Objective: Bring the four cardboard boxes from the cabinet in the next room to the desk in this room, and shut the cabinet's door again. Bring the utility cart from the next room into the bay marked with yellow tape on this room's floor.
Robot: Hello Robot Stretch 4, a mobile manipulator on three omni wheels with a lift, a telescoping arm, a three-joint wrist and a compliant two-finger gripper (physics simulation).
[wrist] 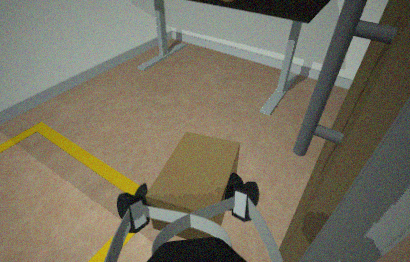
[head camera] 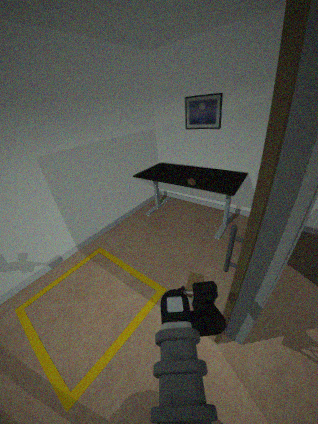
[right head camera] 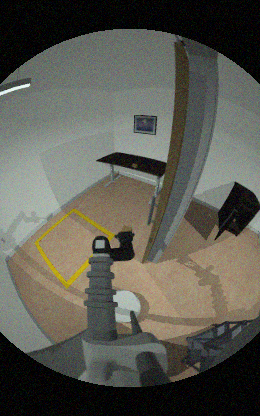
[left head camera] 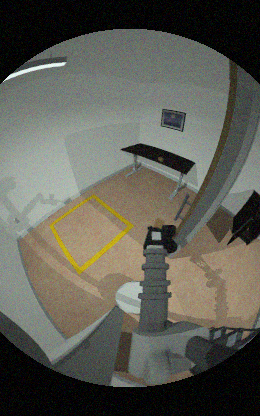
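Note:
My gripper (head camera: 192,291) (left head camera: 162,235) (right head camera: 125,238) (wrist: 191,193) is shut on a cardboard box (head camera: 196,276) (wrist: 197,170), held in front of the wrist above the floor. The black desk (head camera: 215,183) (left head camera: 175,161) (right head camera: 120,159) stands beyond, at the far wall, with a small brown spot or object (head camera: 191,181) on it. The yellow tape bay (head camera: 116,345) (left head camera: 107,248) (wrist: 90,158) lies on the floor to the left. The dark cabinet (left head camera: 250,220) (right head camera: 240,205) stands at the right, its door (right head camera: 226,225) open; its contents are unclear. The grey utility cart (right head camera: 215,340) shows partly at lower right.
A wood-edged door with a bar handle (head camera: 231,248) (wrist: 330,75) stands close on the right, beside a thick grey wall end (head camera: 295,140) (right head camera: 200,110) between the rooms. A framed picture (head camera: 203,111) hangs above the desk. The left wall runs behind the bay.

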